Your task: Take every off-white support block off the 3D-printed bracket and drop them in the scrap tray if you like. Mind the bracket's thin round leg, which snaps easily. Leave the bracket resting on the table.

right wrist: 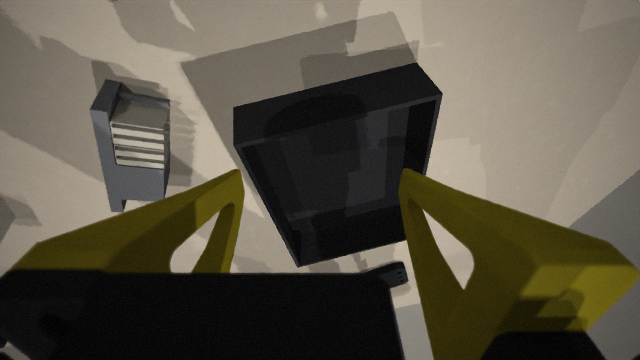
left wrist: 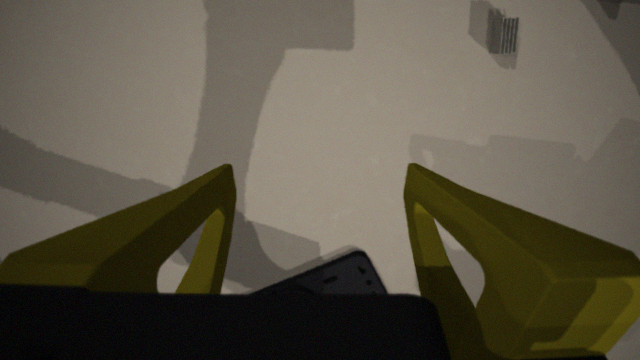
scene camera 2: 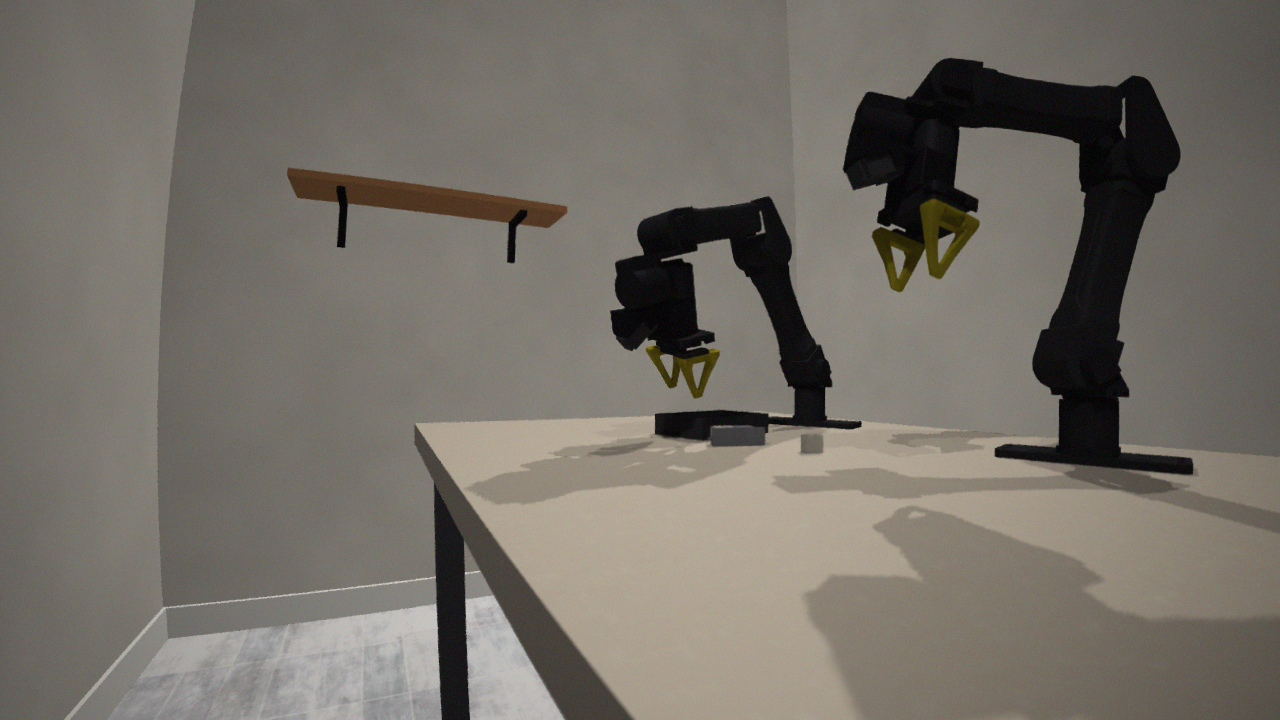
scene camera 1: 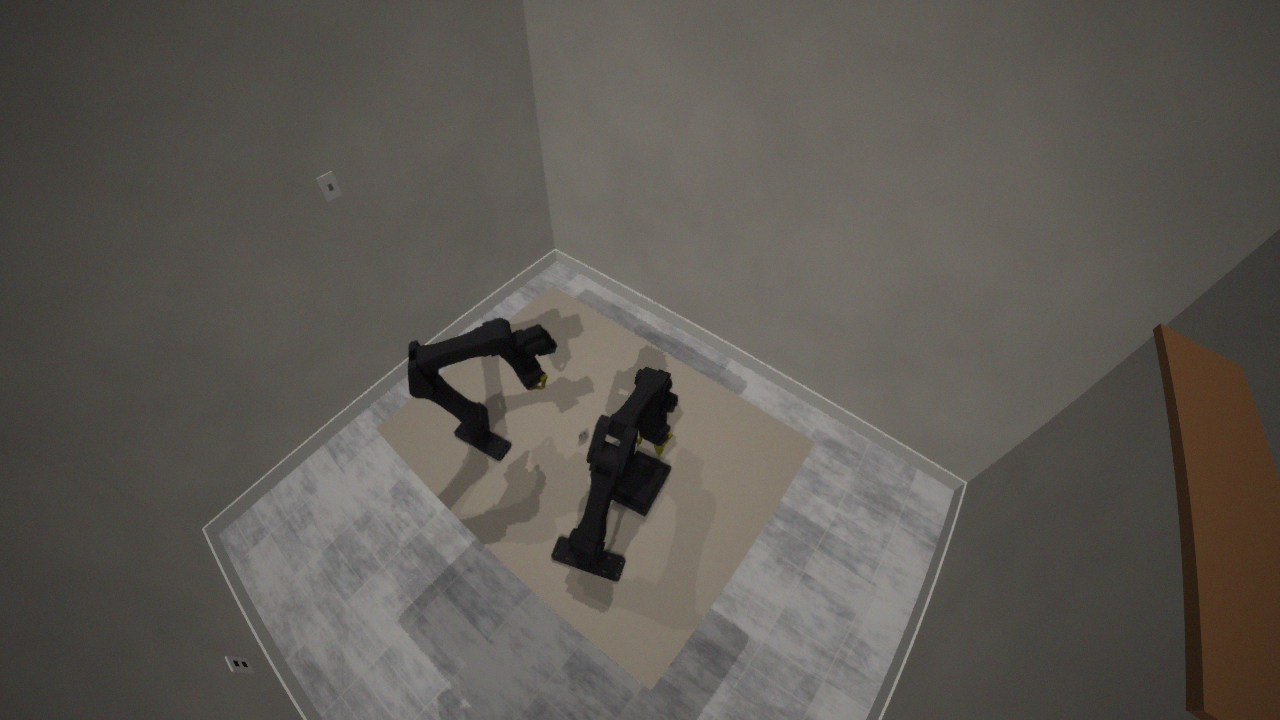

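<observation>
The grey bracket [scene camera 2: 736,436] [right wrist: 140,185] rests on the table beside the black scrap tray [scene camera 1: 656,492] [scene camera 2: 671,425] [right wrist: 325,107]. An off-white ribbed support block [right wrist: 140,116] sits in the bracket's opening, alongside the thin round leg [right wrist: 145,98]. A separate small ribbed block [scene camera 1: 583,437] [scene camera 2: 810,443] [left wrist: 509,35] stands on the table, apart from the bracket. My right gripper [scene camera 1: 651,445] [scene camera 2: 685,391] [right wrist: 321,180] is open and empty above the tray. My left gripper [scene camera 1: 537,382] [scene camera 2: 917,281] [left wrist: 320,178] is open and empty, high above the table. In scene camera 1 my right arm hides the bracket.
The tray's visible interior holds shadows. My left arm's base plate [left wrist: 345,275] and my right arm's base plate [right wrist: 395,274] show low in their wrist views. The beige table [scene camera 1: 760,447] [scene camera 2: 581,510] carries both arms. A wooden shelf [scene camera 1: 1208,501] [scene camera 2: 429,195] hangs on the wall.
</observation>
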